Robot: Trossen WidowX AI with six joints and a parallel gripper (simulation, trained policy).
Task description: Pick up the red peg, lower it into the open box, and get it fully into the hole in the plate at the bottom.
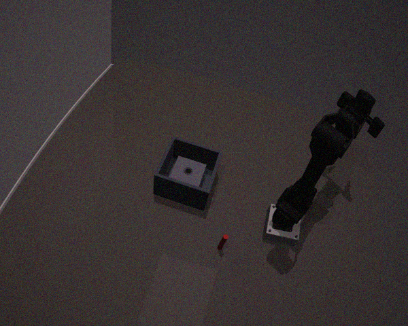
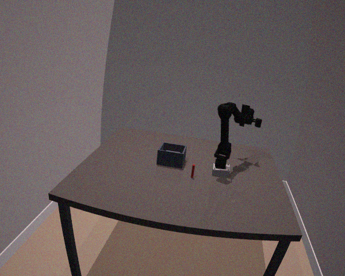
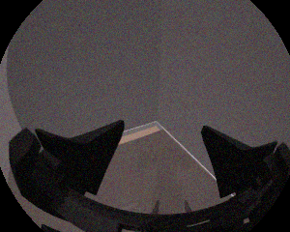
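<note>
Now: gripper tip 40 cm short of the red peg, 51 cm to the right of it and 24 cm above it. The rest, counted from my gripper tip: box: 55 cm ahead, 32 cm to the left, 26 cm below; pale plate: 55 cm ahead, 32 cm to the left, 24 cm below.
</note>
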